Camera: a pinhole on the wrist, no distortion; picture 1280 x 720 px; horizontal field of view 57.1 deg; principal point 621.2 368.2 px. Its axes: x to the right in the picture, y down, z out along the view. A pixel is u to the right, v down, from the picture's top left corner.
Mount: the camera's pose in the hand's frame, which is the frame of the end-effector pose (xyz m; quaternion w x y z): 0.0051 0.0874 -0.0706 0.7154 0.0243 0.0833 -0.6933
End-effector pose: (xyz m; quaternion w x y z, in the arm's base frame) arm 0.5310 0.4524 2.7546 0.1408 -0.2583 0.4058 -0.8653
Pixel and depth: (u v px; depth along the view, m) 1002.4 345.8 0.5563
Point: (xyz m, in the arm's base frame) 0.7395 0.2578 3.1476
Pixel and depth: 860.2 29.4 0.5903
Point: 0.9025 0.2636 3.0874
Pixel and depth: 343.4 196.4 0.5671
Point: 0.8513 0.0598 2.9188
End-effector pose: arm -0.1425 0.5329 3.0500 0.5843 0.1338 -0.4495 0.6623
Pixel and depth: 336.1 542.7 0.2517
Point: -0.3234 0.4453 3.1478
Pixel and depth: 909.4 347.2 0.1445
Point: -0.1975 0.4959 3.0849
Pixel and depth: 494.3 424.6 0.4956
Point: -0.3692 0.2657 3.3072
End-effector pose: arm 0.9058 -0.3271 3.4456 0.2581 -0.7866 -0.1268 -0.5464
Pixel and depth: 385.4 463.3 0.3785
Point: 1.2289 -0.2520 3.3942
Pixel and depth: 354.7 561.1 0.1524
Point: 1.0351 -0.3686 3.4357
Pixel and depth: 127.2 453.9 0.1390
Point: 1.0344 -0.3926 3.4159
